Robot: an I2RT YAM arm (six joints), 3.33 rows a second.
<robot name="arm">
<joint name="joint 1" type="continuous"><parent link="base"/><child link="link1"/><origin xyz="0 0 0.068" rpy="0 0 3.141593"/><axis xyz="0 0 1"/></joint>
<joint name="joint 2" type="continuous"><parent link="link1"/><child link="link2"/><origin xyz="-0.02 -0.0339 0.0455" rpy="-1.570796 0 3.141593"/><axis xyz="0 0 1"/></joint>
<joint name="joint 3" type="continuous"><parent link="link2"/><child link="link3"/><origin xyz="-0.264 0 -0.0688" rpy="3.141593 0 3.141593"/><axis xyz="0 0 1"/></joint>
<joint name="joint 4" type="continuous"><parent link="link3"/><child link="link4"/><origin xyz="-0.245 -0.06 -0.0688" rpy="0 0 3.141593"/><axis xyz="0 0 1"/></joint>
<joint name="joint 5" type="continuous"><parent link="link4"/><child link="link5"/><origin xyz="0.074 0.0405 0.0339" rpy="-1.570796 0 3.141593"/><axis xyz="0 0 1"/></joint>
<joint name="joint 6" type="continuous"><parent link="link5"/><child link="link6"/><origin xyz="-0.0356 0 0.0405" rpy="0 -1.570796 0"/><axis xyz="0 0 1"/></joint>
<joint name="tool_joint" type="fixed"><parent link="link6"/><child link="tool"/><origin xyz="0 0 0"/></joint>
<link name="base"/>
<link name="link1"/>
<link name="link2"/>
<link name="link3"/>
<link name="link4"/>
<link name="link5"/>
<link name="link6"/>
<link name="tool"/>
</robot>
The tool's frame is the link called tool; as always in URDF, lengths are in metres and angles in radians. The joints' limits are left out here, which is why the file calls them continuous.
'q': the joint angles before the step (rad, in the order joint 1, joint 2, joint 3, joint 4, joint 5, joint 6). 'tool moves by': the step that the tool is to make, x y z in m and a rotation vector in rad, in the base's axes. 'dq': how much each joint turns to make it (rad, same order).
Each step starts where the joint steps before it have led.
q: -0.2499 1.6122 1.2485 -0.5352 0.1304 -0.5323
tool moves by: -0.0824 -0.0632 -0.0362 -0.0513 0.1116 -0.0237
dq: -0.2885 -0.1539 -0.2773 0.0627 -0.0862 -0.2669
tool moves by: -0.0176 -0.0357 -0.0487 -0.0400 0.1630 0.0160
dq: -0.1275 0.1184 -0.0693 0.0867 0.0301 -0.1882
